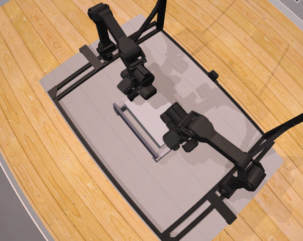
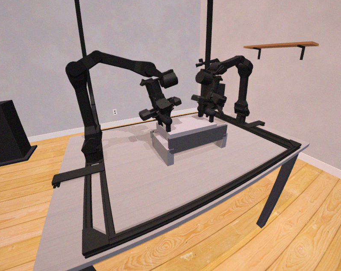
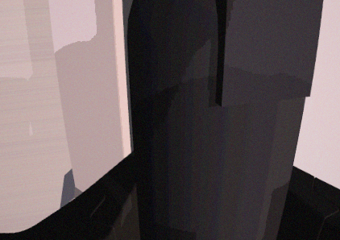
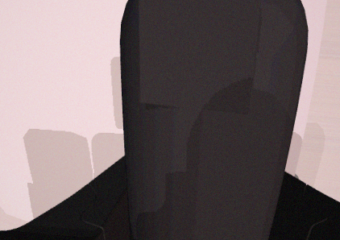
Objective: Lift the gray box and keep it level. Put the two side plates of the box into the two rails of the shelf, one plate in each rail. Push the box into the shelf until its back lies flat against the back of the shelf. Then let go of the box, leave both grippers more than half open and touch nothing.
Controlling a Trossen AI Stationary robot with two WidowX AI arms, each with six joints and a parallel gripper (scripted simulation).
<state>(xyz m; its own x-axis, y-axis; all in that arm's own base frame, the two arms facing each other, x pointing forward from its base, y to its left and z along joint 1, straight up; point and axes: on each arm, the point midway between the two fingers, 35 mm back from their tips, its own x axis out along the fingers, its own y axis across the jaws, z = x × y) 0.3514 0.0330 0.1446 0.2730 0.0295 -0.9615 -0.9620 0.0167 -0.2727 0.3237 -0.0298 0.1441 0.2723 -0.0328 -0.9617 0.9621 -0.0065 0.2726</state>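
Now: the gray box 120 mm to the right of my left hand and 50 mm below it. From my left hand the other things lie so: dark back wall of shelf: 120 mm to the right, 120 mm ahead, 80 mm below.
Right now the gray box is 12 cm to the left of my right hand and 5 cm below it. Round my right hand: dark back wall of shelf: 12 cm ahead, 12 cm to the left, 7 cm below.
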